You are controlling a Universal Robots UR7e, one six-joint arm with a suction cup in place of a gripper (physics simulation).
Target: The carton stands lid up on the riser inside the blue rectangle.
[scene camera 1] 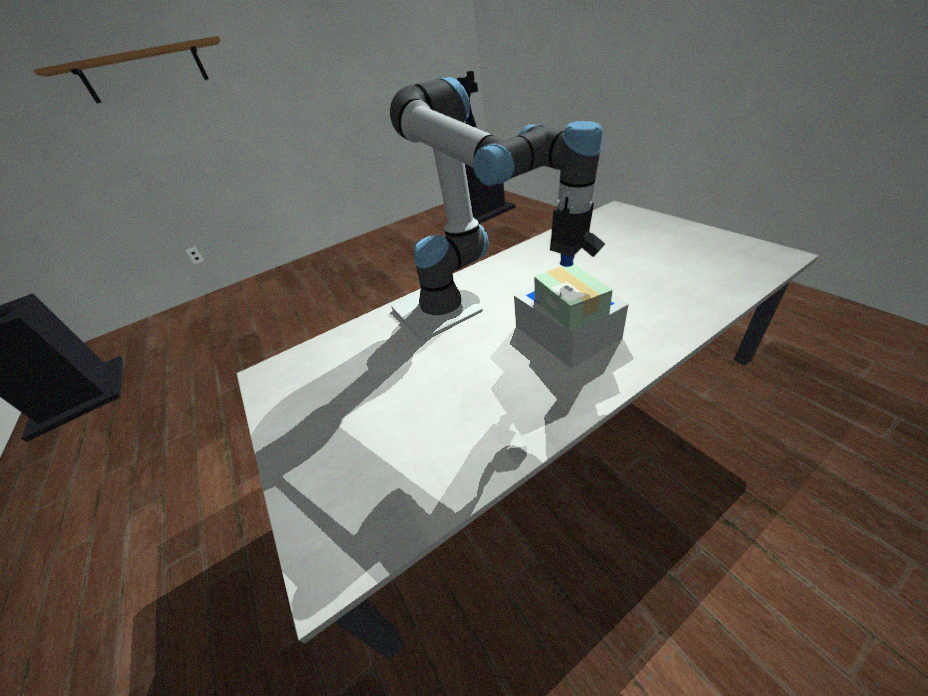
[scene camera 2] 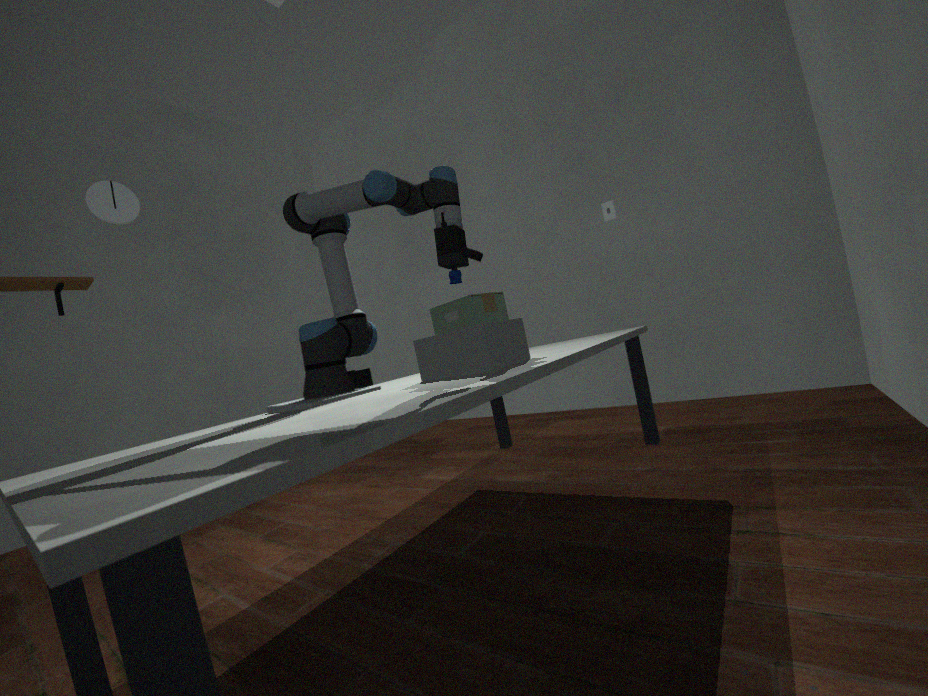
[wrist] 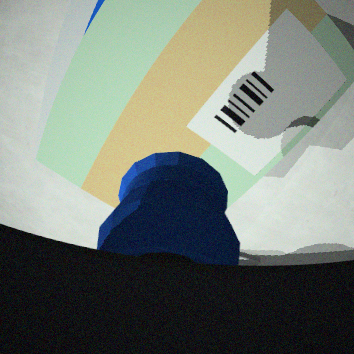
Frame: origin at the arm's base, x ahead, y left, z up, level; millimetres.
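Where they show: hand at its tool point: (scene camera 1: 566, 263) (scene camera 2: 456, 283) (wrist: 172, 202); arm's base at its link origin: (scene camera 1: 440, 302) (scene camera 2: 329, 394).
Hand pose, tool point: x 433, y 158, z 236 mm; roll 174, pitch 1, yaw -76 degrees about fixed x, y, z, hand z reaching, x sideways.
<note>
Things, the pixels of their centre, and the offset from my tool point. "spot": a spot on its surface instead. Level surfaces: height alone.
- pale green carton at the middle of its body: (wrist: 187, 85) (scene camera 2: 468, 314) (scene camera 1: 570, 295) dx +16, dy +4, dz -93 mm
- grey riser at the middle of its body: (wrist: 158, 81) (scene camera 2: 471, 349) (scene camera 1: 567, 316) dx -13, dy +29, dz -192 mm
- blue rectangle at a spot on its surface: (scene camera 1: 530, 296) spot: dx -104, dy -31, dz -132 mm
- white table at its surface level: dz -252 mm
A pale green carton (scene camera 1: 551, 301) (scene camera 2: 466, 313) (wrist: 100, 80) stands on the grey riser (scene camera 1: 541, 329) (scene camera 2: 472, 353) (wrist: 57, 75). Its upper face carries a tan tape strip and a white barcode label. Parts of the blue rectangle (scene camera 1: 530, 296) (wrist: 93, 18) show on the riser beside the carton, which covers the rest; whether the carton lies wholly inside it I cannot tell. My gripper, a blue suction cup (scene camera 1: 566, 260) (scene camera 2: 455, 277) (wrist: 174, 200), points down above the carton with a gap below it in scene camera 2. It is open and holds nothing.
The riser stands on the white table (scene camera 1: 419, 434) (scene camera 2: 247, 449), in front of and to the right of the arm's base (scene camera 1: 440, 298) (scene camera 2: 326, 380). The table's long front edge runs past the riser. A wooden rail (scene camera 1: 131, 56) (scene camera 2: 29, 283) is on the wall.
</note>
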